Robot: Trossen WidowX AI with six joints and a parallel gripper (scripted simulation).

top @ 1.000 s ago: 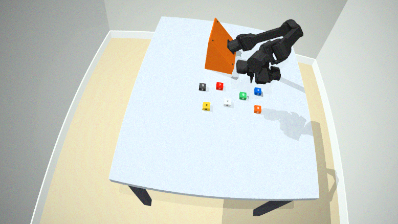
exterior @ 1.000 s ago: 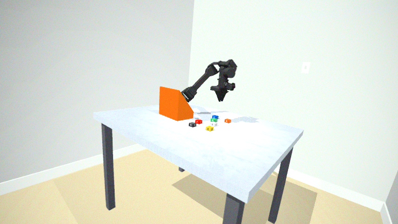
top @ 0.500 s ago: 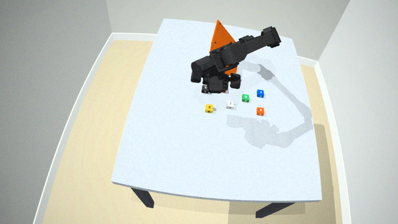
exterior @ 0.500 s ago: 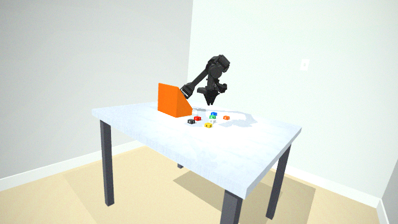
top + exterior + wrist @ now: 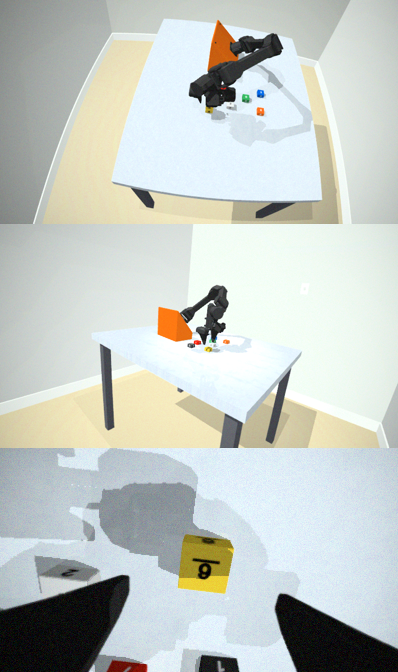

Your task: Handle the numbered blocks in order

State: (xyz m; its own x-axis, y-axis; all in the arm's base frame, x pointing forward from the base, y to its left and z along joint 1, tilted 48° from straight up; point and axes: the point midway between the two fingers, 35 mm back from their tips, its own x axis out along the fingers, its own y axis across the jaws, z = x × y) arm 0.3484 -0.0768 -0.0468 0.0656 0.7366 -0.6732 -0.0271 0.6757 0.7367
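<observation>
My gripper tip is now 30 mm above the yellow block. From my gripper tip the other things lie so: red block 120 mm behind, 50 mm to the left, 30 mm below; then white block 90 mm to the left, 30 mm below, 30 mm behind; then black block 100 mm behind, 30 mm to the right, 30 mm below.
</observation>
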